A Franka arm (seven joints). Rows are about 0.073 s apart.
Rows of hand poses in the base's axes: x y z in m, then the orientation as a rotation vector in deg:
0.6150, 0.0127, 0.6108, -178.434, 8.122, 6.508
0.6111, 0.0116, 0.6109, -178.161, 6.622, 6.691
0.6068, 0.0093, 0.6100, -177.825, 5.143, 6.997
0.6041, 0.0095, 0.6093, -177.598, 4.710, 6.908
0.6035, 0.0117, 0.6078, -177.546, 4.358, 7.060
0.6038, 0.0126, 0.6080, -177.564, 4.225, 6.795
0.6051, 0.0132, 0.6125, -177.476, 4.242, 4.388
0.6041, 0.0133, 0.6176, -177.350, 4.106, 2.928
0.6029, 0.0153, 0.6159, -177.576, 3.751, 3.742
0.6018, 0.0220, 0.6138, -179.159, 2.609, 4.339
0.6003, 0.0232, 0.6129, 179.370, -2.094, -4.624
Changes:
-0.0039, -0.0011, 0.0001, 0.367, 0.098, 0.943
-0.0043, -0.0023, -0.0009, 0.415, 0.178, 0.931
-0.0027, 0.0002, -0.0007, 0.251, -0.063, 0.264
-0.0006, 0.0022, -0.0015, 0.066, 0.093, 0.225
0.0003, 0.0009, 0.0002, -0.005, -0.173, 0.083
0.0013, 0.0006, 0.0045, 0.125, -1.552, -0.049
-0.0010, 0.0001, 0.0051, 0.138, -0.946, 0.062
-0.0012, 0.0020, -0.0017, -0.217, 0.522, 0.248
-0.0011, 0.0067, -0.0021, -1.551, 0.378, 0.792
-0.0015, 0.0012, -0.0009, -1.317, 0.196, 0.364

